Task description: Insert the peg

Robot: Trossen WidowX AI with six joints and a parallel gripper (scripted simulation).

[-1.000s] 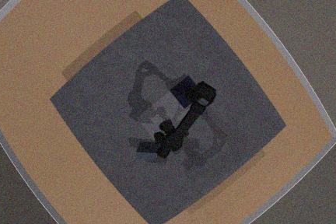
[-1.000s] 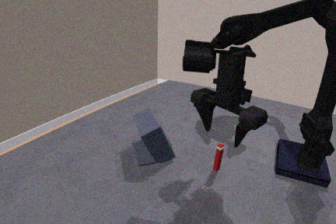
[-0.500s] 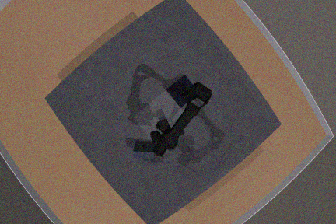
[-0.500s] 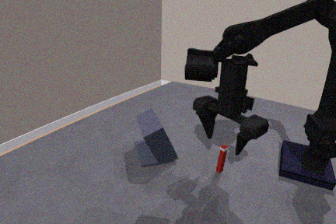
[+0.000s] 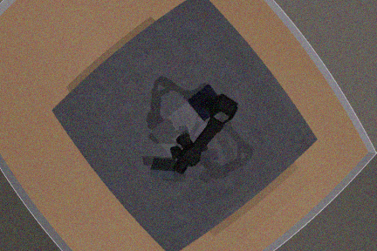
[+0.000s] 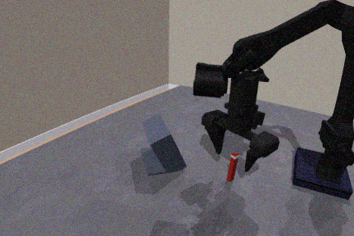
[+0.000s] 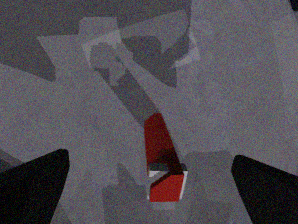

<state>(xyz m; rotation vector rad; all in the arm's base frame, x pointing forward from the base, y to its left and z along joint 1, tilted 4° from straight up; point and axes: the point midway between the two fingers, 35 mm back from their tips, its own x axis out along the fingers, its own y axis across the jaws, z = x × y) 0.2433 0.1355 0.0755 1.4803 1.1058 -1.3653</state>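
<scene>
Right now my gripper tip is right at the red peg. Also, from my gripper tip: sloped grey panel: 190 mm ahead, 30 mm to the left.
</scene>
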